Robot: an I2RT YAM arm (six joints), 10 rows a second.
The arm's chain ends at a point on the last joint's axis. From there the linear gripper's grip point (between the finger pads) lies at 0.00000 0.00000 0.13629 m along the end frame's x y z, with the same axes.
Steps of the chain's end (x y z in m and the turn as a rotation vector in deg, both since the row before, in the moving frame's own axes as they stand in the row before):
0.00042, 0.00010, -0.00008, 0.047, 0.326, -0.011
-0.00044, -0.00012, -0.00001, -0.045, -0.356, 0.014
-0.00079, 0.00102, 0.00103, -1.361, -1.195, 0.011
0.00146, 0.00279, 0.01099, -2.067, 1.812, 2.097
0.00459, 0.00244, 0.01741, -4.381, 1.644, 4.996
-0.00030, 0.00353, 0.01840, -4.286, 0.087, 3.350
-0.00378, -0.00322, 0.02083, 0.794, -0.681, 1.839
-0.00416, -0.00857, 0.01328, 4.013, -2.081, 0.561
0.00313, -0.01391, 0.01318, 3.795, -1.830, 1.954
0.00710, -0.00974, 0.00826, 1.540, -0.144, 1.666
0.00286, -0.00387, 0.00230, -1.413, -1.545, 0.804
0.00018, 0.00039, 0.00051, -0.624, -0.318, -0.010
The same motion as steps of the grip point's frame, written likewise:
0.00120, -0.00001, -0.00008, 0.047, 0.326, -0.011
-0.00129, -0.00001, -0.00001, -0.045, -0.356, 0.014
-0.00363, 0.00426, 0.00096, -1.361, -1.195, 0.011
0.00568, 0.00778, 0.01083, -2.067, 1.812, 2.097
0.00804, 0.01301, 0.01696, -4.381, 1.644, 4.996
-0.00039, 0.01372, 0.01802, -4.286, 0.087, 3.350
-0.00537, -0.00513, 0.02081, 0.794, -0.681, 1.839
-0.00906, -0.01813, 0.01286, 4.013, -2.081, 0.561
-0.00106, -0.02300, 0.01281, 3.795, -1.830, 1.954
0.00681, -0.01341, 0.00821, 1.540, -0.144, 1.666
-0.00084, -0.00054, 0.00221, -1.413, -1.545, 0.804
-0.00058, 0.00187, 0.00050, -0.624, -0.318, -0.010

